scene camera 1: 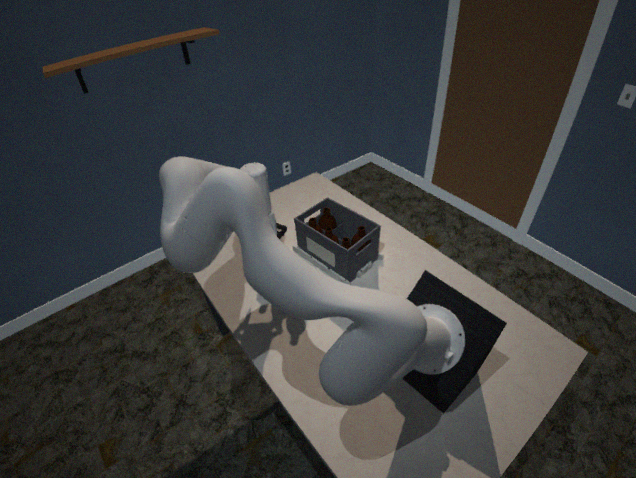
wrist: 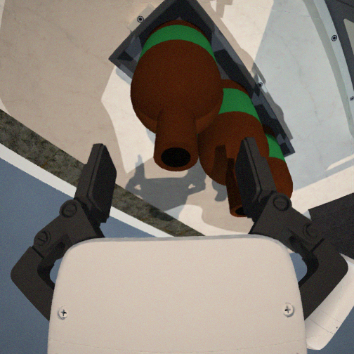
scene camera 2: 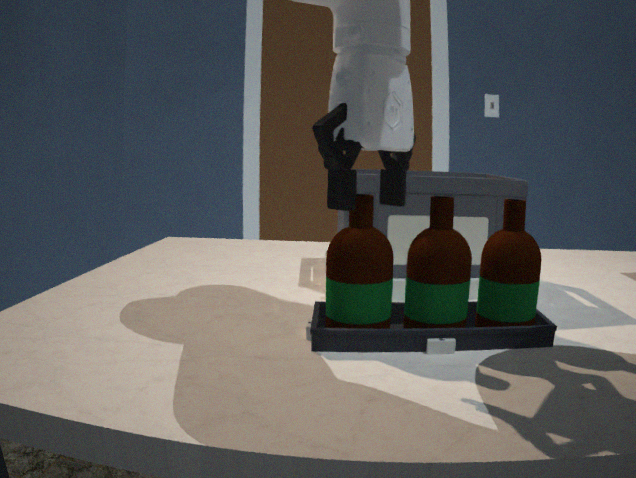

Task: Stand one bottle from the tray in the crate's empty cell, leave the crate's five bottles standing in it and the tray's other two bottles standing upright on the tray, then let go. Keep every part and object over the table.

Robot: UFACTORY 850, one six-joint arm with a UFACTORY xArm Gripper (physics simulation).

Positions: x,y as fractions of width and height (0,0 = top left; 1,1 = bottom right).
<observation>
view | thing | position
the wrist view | my gripper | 0.49,0.44
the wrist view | brown bottle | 0.50,0.26
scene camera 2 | my gripper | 0.58,0.43
</observation>
